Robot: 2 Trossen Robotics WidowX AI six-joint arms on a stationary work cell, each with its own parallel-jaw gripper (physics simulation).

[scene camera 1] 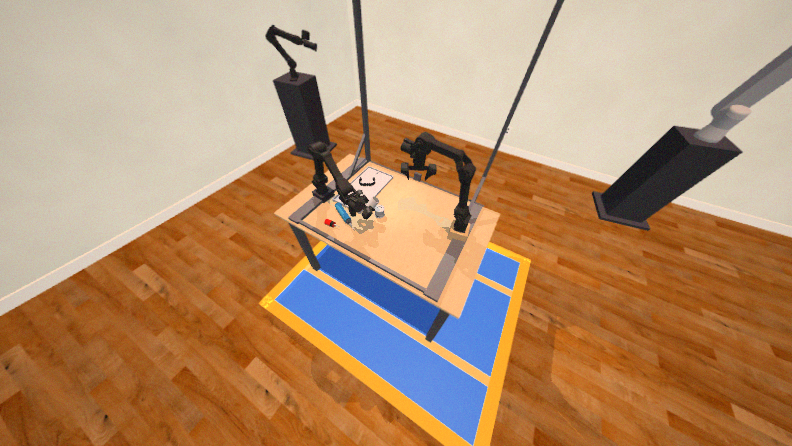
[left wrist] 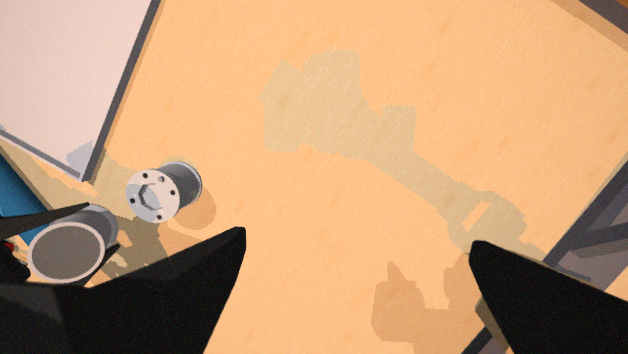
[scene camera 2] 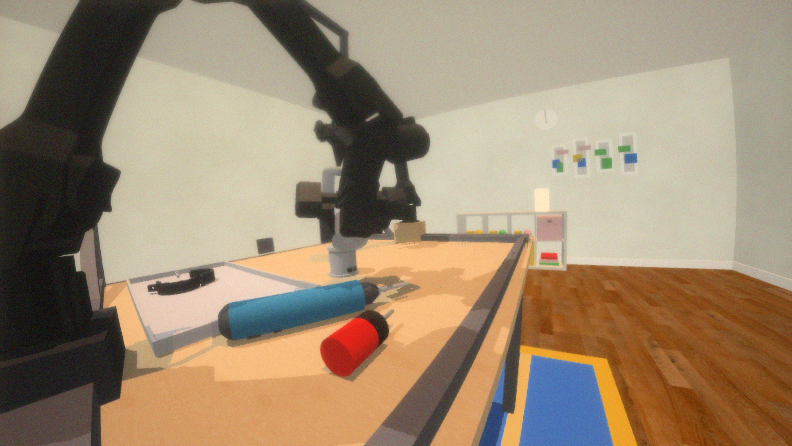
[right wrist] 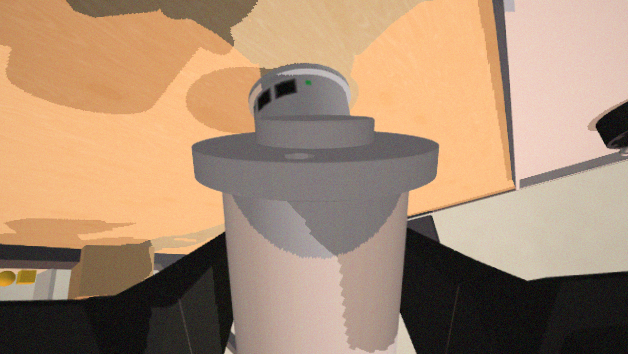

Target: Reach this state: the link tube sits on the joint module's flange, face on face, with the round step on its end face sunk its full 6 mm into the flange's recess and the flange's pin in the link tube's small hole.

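Frame: origin at the left arm's base, x ahead, y left, z up, level; centimetres.
Seen in the pictures: left gripper, fingertip midpoint: [scene camera 1: 416, 179] [left wrist: 356, 244]; right gripper, fingertip midpoint: [scene camera 1: 373, 207] [left wrist: 104, 224] [right wrist: 312, 232]; left arm's base, link origin: [scene camera 1: 460, 227] [scene camera 2: 409, 222] [right wrist: 109, 297]; right arm's base, link origin: [scene camera 1: 322, 190] [scene camera 2: 29, 339].
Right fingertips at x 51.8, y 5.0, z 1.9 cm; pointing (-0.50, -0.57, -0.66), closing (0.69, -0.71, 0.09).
Note:
Pixels of each thing's top centre, then the offset from my right fingertips to it. "*": a spot on its surface instead.
- joint module, top centre: [right wrist: 313, 196] [left wrist: 150, 197] [scene camera 2: 341, 243] [scene camera 1: 379, 207] dx -2.6, dy -3.2, dz -2.8 cm
- link tube, top centre: [left wrist: 17, 270] [scene camera 2: 346, 189] [scene camera 1: 370, 198] dx +0.8, dy +1.1, dz +7.9 cm
- shallow tray, top centre: [scene camera 2: 205, 282] [scene camera 1: 364, 186] dx +16.3, dy -22.1, dz -7.6 cm
- black curved part, surface spot: [right wrist: 612, 130] * dx +12.2, dy -26.7, dz -7.3 cm
- blue tool, surface spot: [scene camera 2: 299, 310] * dx +20.1, dy +6.6, dz -6.7 cm
- red cylinder, top centre: [scene camera 2: 367, 313] [scene camera 1: 332, 222] dx +19.9, dy +15.2, dz -5.8 cm
The joint module [scene camera 1: 379, 211] [scene camera 2: 342, 261] [left wrist: 152, 196] [right wrist: 305, 95] stands upright on the table; its flange faces up, with a recess, small holes and a pin in the left wrist view. My right gripper [scene camera 1: 366, 209] [right wrist: 312, 232] is shut on the link tube [scene camera 2: 350, 242] [left wrist: 65, 252] [right wrist: 315, 170]. The tube's end face with the round step and small hole points down towards the table. The tube is beside the module in the left wrist view, apart from it. My left gripper [scene camera 1: 416, 173] [left wrist: 356, 244] is open and empty, high above the table, away from the module.
A shallow tray [scene camera 1: 382, 180] [scene camera 2: 185, 339] [left wrist: 122, 95] holds a black curved part [scene camera 1: 366, 181] [scene camera 2: 185, 283] [right wrist: 612, 130]. A blue tool [scene camera 1: 343, 213] [scene camera 2: 299, 310] [left wrist: 17, 195] and a red cylinder [scene camera 1: 330, 222] [scene camera 2: 351, 346] lie near my right arm. Frame posts rise at the table's edges.

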